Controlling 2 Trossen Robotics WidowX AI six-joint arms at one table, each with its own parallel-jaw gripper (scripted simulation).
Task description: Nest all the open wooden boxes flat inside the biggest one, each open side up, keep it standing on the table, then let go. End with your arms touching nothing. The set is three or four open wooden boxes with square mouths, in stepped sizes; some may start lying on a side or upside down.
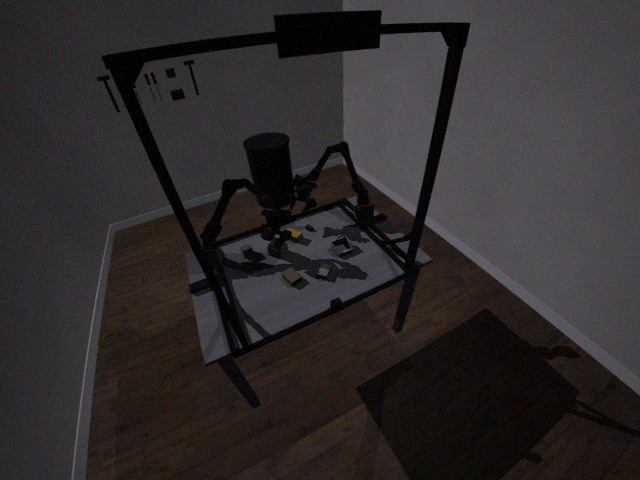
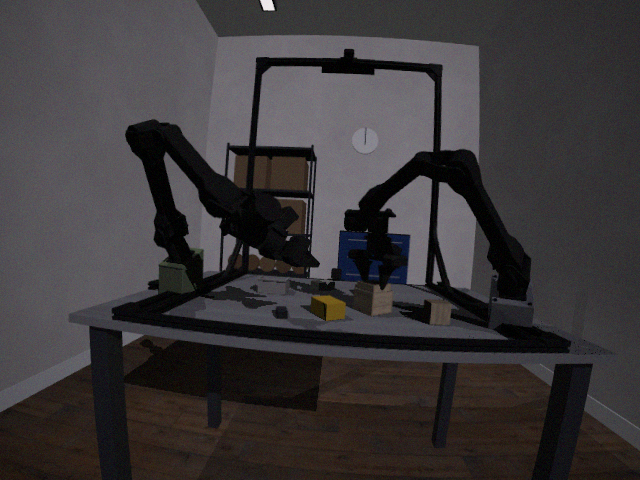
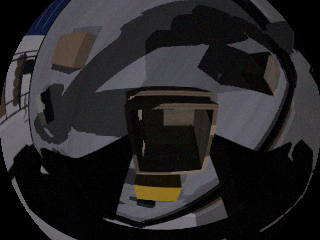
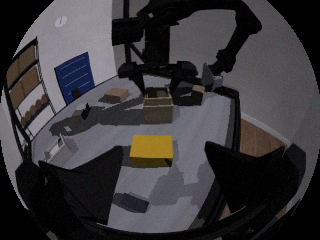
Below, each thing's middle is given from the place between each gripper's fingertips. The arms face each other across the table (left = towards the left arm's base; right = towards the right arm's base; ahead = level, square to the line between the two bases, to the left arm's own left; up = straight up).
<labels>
The yellow block [image 2: 328, 308] is 80 mm behind my right hand [image 2: 309, 263], 70 mm to the left of it and 140 mm below it.
Right now my left hand is 12 cm to the left of the yellow block, 8 cm short of it and 8 cm above it.
</labels>
